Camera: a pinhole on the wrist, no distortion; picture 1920 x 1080 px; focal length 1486.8 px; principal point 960.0 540.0 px. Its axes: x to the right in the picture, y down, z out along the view. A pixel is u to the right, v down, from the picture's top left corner.
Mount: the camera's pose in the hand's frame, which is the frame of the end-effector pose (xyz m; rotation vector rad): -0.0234 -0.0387 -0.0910 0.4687 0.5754 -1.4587
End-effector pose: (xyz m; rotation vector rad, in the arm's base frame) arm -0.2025 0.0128 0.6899 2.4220 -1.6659 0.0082
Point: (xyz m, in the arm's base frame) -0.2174 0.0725 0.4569
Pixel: outside the picture
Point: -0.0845 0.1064 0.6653
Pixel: 1288 155
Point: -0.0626 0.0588 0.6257
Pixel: 1048 626
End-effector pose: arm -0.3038 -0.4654 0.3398 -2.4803 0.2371 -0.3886
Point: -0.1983 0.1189 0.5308
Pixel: 1596 446
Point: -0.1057 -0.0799 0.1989
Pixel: 552 668
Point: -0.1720 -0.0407 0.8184
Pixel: outside the picture
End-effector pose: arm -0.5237 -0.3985 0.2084 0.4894 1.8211 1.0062
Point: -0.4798 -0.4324 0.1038
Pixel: 675 797
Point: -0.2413 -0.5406 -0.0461
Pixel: 993 198
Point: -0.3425 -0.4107 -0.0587
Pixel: 854 752
